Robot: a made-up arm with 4 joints.
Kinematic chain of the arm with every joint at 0, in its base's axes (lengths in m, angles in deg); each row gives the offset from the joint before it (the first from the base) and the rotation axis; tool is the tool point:
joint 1: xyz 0 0 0.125 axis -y
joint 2: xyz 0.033 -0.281 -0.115 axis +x
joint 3: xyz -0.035 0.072 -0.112 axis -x
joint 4: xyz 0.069 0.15 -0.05 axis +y
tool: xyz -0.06 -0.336 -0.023
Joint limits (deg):
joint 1: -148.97..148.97
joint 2: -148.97..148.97
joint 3: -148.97..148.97
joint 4: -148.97..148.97
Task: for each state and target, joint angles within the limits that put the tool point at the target. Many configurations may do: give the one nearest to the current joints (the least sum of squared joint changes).
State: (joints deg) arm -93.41 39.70 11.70 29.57
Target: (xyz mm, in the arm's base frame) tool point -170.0 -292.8 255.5
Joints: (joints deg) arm -129.10 67.49 35.95 39.11
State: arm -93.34 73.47 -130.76 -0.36
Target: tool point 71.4 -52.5 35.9
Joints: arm -133.63 80.08 -133.66 -15.35
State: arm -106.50 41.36 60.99 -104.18
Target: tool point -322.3 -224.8 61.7
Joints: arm -96.83 57.89 18.35 -101.14
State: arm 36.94 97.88 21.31 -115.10
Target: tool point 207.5 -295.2 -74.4
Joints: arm 23.37 56.67 38.77 -112.70
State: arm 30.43 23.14 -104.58 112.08
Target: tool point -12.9 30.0 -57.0
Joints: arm -18.26 54.22 -111.84 90.73
